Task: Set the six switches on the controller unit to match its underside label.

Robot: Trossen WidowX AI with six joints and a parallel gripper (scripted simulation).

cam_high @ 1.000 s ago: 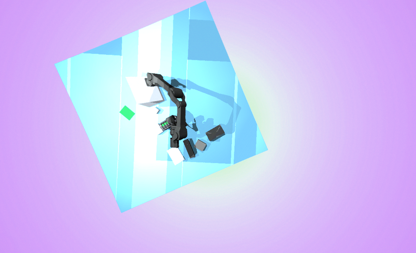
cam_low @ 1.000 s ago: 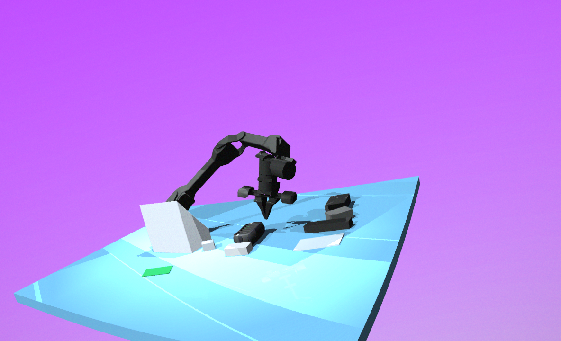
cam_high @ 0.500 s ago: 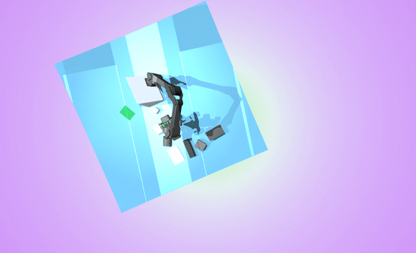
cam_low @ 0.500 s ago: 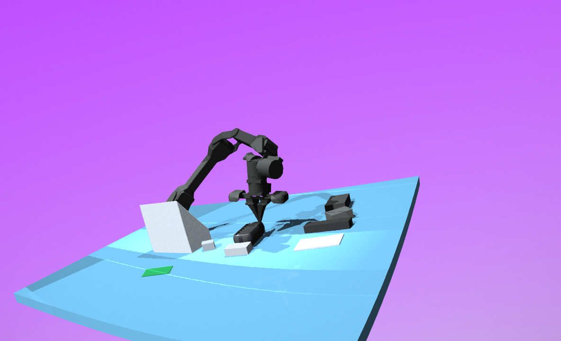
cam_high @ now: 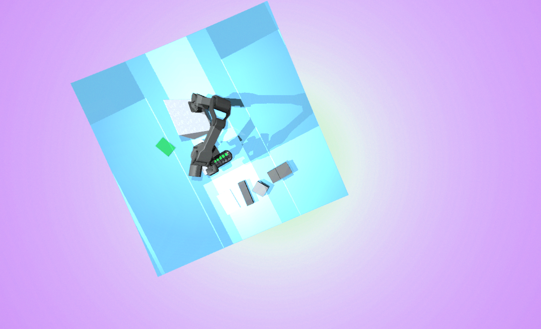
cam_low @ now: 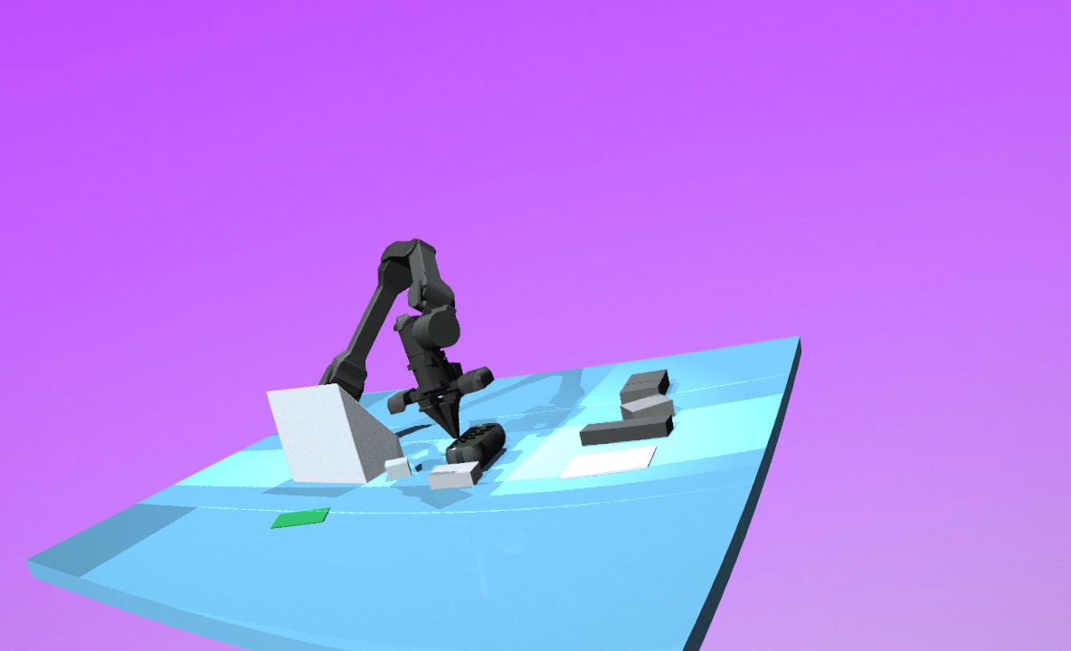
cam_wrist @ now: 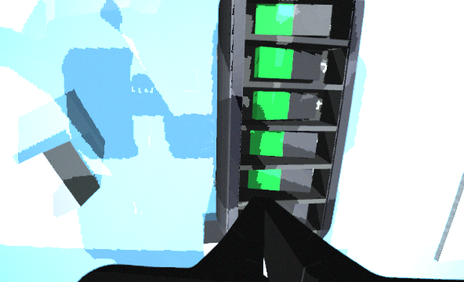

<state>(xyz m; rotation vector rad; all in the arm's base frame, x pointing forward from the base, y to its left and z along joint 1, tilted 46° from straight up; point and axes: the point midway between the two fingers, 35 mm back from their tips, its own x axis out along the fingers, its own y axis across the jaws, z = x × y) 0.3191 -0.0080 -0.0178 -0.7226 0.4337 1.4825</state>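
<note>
The light grey block is 2 cm ahead of my gripper tip, 7 cm to the right of it and 4 cm below it. Round my gripper tip: white-grey cube 12 cm behind, 3 cm to the right, 4 cm below; then dark bar 26 cm ahead, 11 cm to the left, 4 cm below; then white plate 27 cm ahead, 1 cm to the right, 5 cm below.
</note>
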